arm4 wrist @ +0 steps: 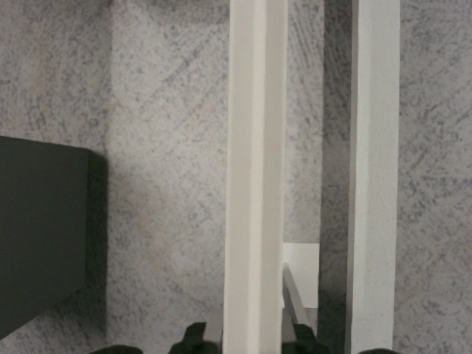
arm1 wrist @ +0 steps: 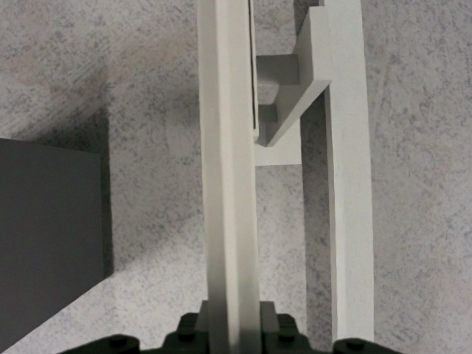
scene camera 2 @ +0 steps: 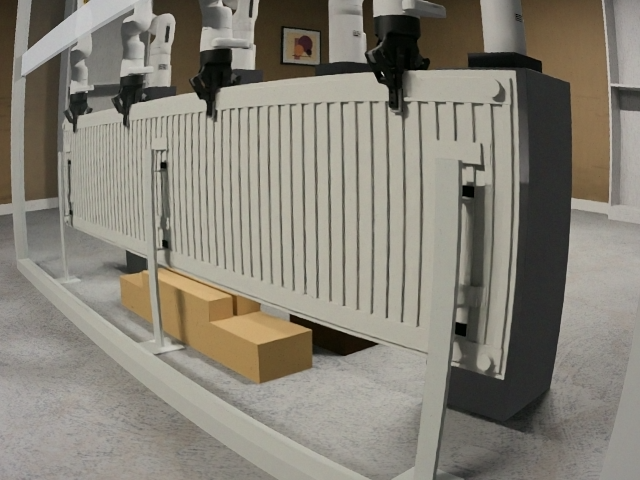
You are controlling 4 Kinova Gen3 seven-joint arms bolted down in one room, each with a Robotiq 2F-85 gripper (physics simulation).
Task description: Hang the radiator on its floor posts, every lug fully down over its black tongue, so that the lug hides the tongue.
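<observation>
The long white radiator (arm1 wrist: 227, 150) (arm4 wrist: 255, 150) (scene camera 2: 320, 206) hangs upright beside its floor posts. The arm1 gripper (arm1 wrist: 235, 325) and the arm4 gripper (arm4 wrist: 251, 337) are each shut on its top edge. In the scene view, four grippers sit on the top edge: a right one (scene camera 2: 396, 105), a centre one (scene camera 2: 210, 111), a left one (scene camera 2: 126, 121) and a far-left one (scene camera 2: 74, 126). Black tongues (scene camera 2: 467, 191) show uncovered on the right post (scene camera 2: 439, 310), below the lugs; black also shows at the middle post (scene camera 2: 155, 289) and far-left post (scene camera 2: 63, 232).
A pale rail (arm1 wrist: 352, 200) (arm4 wrist: 375, 200) (scene camera 2: 206, 408) runs along the post side. Dark pedestals (arm1 wrist: 50, 225) (arm4 wrist: 40, 225) (scene camera 2: 542, 206) stand on the other side. Stepped tan blocks (scene camera 2: 284, 346) and a dark brown block (scene camera 2: 341, 338) lie low near the radiator's underside.
</observation>
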